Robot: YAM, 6 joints.
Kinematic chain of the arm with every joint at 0, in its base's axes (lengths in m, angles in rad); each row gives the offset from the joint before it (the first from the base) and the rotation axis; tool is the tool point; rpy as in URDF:
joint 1: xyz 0 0 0.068 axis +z
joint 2: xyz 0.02 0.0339 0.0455 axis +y
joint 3: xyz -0.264 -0.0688 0 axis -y
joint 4: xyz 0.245 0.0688 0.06 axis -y
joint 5: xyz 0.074 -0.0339 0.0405 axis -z
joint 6: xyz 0.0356 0 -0.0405 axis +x
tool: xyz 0 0 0 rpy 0 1.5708 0
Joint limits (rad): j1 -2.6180..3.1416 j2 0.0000..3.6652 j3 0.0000..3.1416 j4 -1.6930..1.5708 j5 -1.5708..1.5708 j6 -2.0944..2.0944
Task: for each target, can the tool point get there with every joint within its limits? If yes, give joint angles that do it. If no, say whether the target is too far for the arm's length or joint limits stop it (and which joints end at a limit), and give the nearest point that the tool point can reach.
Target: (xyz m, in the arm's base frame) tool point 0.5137 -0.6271 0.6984
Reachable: no: too far | nearest point 0.3315 -0.4047 0.4857 | short by 0.358 m
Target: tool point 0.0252 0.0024 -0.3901
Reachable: no: joint limits stop it (at a limit: joint 2) | nearest point 0.0620 0.0059 -0.3286 | short by 0.072 m
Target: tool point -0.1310 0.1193 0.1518
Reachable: yes | joints 2.2627 1.3446 0.6099 -0.9105 -0.7693 1.5532
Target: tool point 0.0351 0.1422 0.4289
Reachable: yes | joints 1.5663 0.7999 0.8627 0.5957 1.3176 0.6499
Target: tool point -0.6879 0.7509 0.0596
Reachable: no: too far | nearest point -0.4356 0.4755 0.0798 | short by 0.374 m
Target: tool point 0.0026 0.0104 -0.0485
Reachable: yes | joints -2.0271 2.9842 0.3367 -0.1746 0.0627 0.1280
